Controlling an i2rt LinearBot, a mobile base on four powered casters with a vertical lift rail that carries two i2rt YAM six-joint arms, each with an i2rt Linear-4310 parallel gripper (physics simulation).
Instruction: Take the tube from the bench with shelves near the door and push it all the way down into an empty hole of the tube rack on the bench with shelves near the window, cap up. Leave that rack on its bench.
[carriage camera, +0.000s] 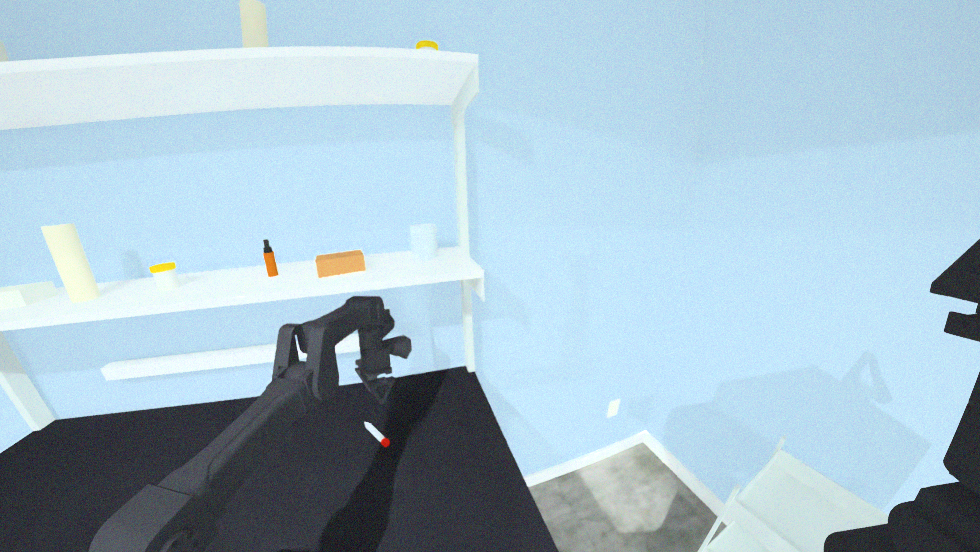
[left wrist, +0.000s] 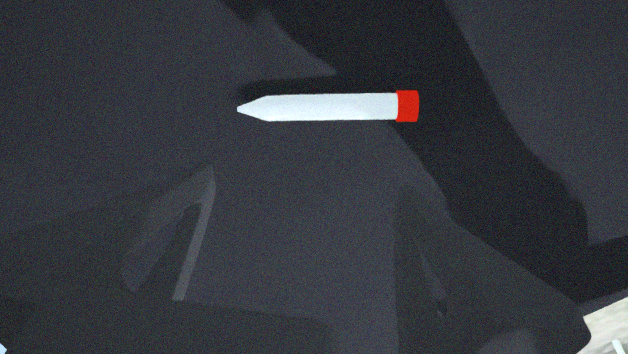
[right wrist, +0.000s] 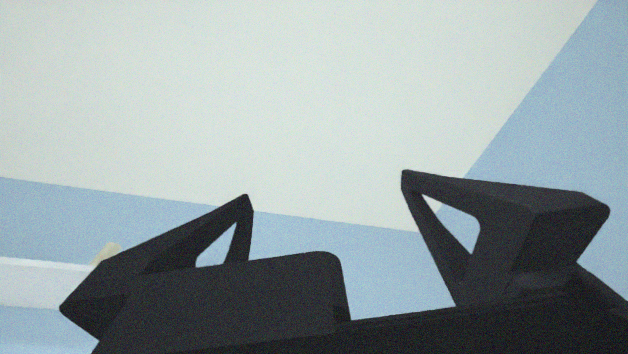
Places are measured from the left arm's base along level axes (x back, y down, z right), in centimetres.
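Where they show: left gripper, fingertip midpoint: (carriage camera: 376, 397) (left wrist: 304, 186); right gripper, fingertip midpoint: (right wrist: 324, 190).
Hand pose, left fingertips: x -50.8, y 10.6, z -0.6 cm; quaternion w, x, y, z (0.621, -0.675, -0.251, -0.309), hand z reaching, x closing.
Note:
Things, the pixels of their top centre, and the offset from my left fingertips. "spot": a spot on its surface instead. Level surfaces: height alone.
- tube, top centre: (left wrist: 324, 116) (carriage camera: 374, 429) dx +2.7, dy +9.4, dz -1.5 cm
- bench with shelves, surface height: dy +11.5 cm
- shelf, surface height: dy -34.2 cm
- cream cylinder, surface spot: (carriage camera: 71, 264) spot: dx +18.4, dy -43.0, dz -63.0 cm
- yellow-lidded jar, surface spot: (carriage camera: 164, 275) spot: dx +10.8, dy -38.0, dz -44.7 cm
- orange bottle, surface spot: (carriage camera: 270, 261) spot: dx -0.4, dy -38.0, dz -22.7 cm
- orange box, surface spot: (carriage camera: 340, 264) spot: dx -1.6, dy -36.6, dz -3.8 cm
- pale blue container, surface spot: (carriage camera: 423, 240) spot: dx -14.3, dy -39.5, dz +13.3 cm
The tube (carriage camera: 375, 432) (left wrist: 325, 107), white with a red cap and a pointed end, lies on its side on the black top of the bench with shelves (carriage camera: 445, 480). In the left wrist view its cap points right. My left gripper (carriage camera: 379, 396) (left wrist: 304, 186) is open and empty, above the bench and close to the tube. In its wrist view the tube lies crosswise beyond the fingertips, roughly parallel to the line between them. My right gripper (carriage camera: 939, 308) (right wrist: 324, 190) is open and empty, raised at the right, well away from the bench. The tube rack does not show.
A shelf (carriage camera: 226, 296) behind the bench holds a cream cylinder (carriage camera: 71, 264), a yellow-lidded jar (carriage camera: 164, 275), an orange bottle (carriage camera: 270, 261), an orange box (carriage camera: 340, 264) and a pale blue container (carriage camera: 423, 240). An upper shelf (carriage camera: 226, 82) is above. A white cart (carriage camera: 781, 452) stands at lower right.

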